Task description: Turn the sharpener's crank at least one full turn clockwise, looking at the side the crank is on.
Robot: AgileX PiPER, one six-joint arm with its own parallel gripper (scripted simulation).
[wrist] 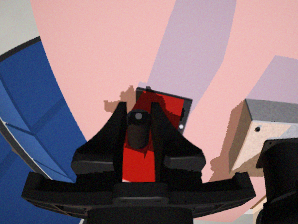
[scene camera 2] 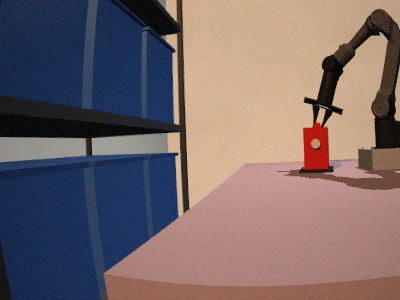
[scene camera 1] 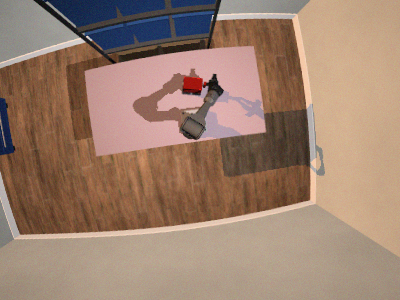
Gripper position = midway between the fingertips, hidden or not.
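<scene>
A red sharpener (scene camera 2: 315, 139) is there in the scene, and so is my gripper (wrist: 138, 110).
</scene>
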